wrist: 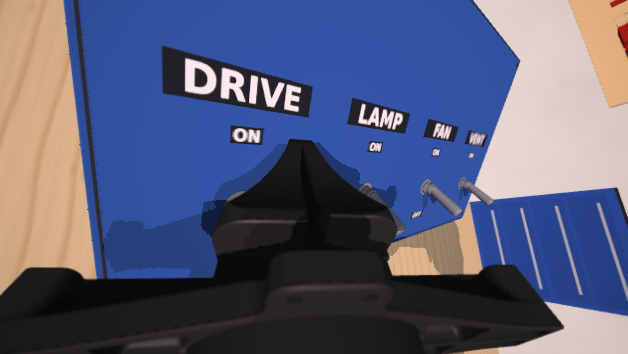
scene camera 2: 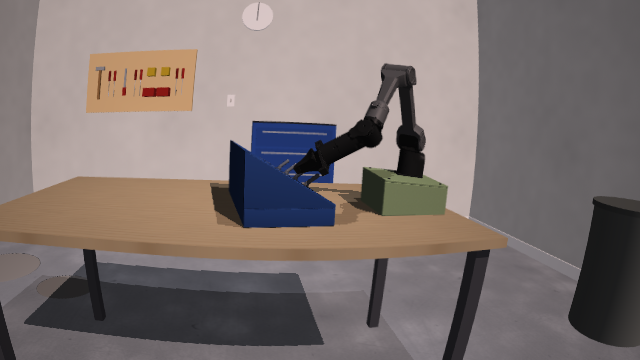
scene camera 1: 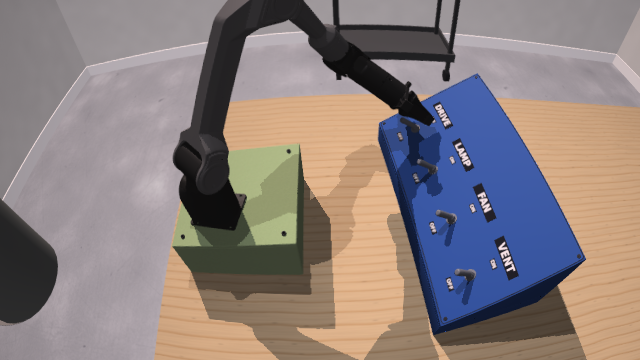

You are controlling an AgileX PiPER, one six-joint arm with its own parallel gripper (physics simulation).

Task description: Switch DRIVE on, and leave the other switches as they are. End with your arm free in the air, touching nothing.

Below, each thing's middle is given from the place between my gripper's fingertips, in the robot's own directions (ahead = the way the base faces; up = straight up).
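Labels:
I see my gripper 90 mm short of the blue switch panel (scene camera 1: 507, 228), and my gripper is also 50 mm above the panel and 140 mm to the left of it.

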